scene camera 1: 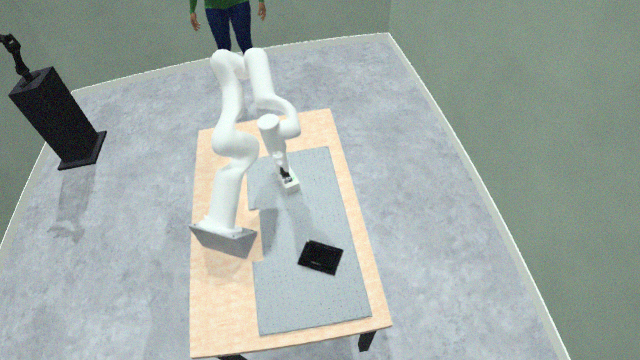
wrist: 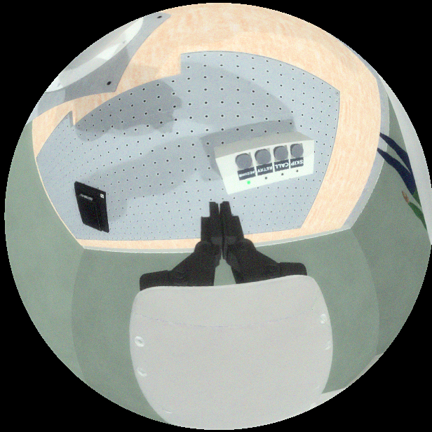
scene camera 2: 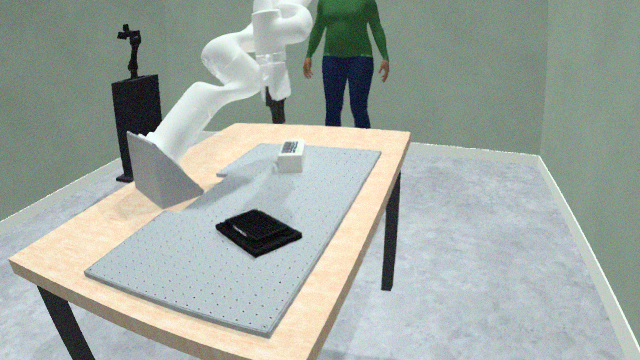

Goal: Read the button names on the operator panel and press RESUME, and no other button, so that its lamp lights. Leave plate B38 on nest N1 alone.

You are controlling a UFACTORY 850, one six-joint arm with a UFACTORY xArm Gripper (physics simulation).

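Observation:
The white operator panel (scene camera 1: 291, 189) (scene camera 2: 291, 164) (wrist: 270, 187) stands on the grey perforated board. In the wrist view its names read upside down: RESUME (wrist: 244, 161), RETRY (wrist: 262, 156), CALL (wrist: 280, 153) and SKIP (wrist: 297, 150). The green lamp (wrist: 249, 182) at RESUME is lit; the other three lamps look dark. My gripper (scene camera 2: 278, 121) (wrist: 218, 214) is shut and empty, raised above the panel and apart from it. The black plate (scene camera 1: 322, 256) (scene camera 2: 252, 224) (wrist: 91, 207) lies on its black nest; its name is too small to read.
The perforated board (scene camera 1: 310, 300) (scene camera 2: 190, 280) (wrist: 235, 75) lies on the wooden table (scene camera 1: 220, 330) (scene camera 2: 60, 240). The arm's grey wedge base (scene camera 1: 225, 243) (scene camera 2: 155, 175) stands at one side. A person (scene camera 1: 227, 20) (scene camera 2: 347, 30) stands behind the table. A black pedestal (scene camera 1: 55, 115) (scene camera 2: 137, 105) with a small arm stands off the table.

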